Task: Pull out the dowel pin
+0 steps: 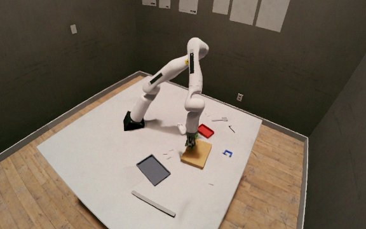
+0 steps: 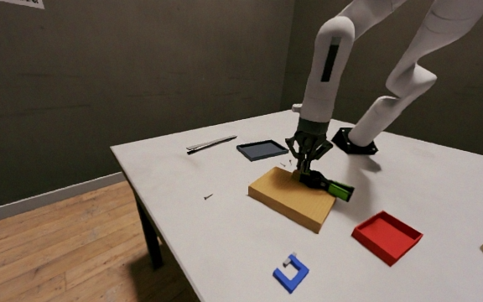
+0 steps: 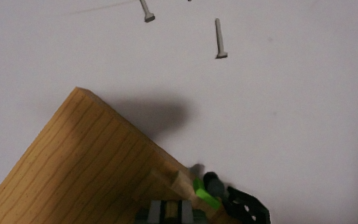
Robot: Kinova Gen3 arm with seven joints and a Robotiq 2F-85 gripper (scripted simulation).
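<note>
The dowel pin lies 2 cm below my hand. The rest, counted from my hand: grey tray: 5 cm behind, 26 cm to the right, 7 cm below; red tray: 4 cm behind, 22 cm to the left, 7 cm below; small wooden block: 4 cm below.
</note>
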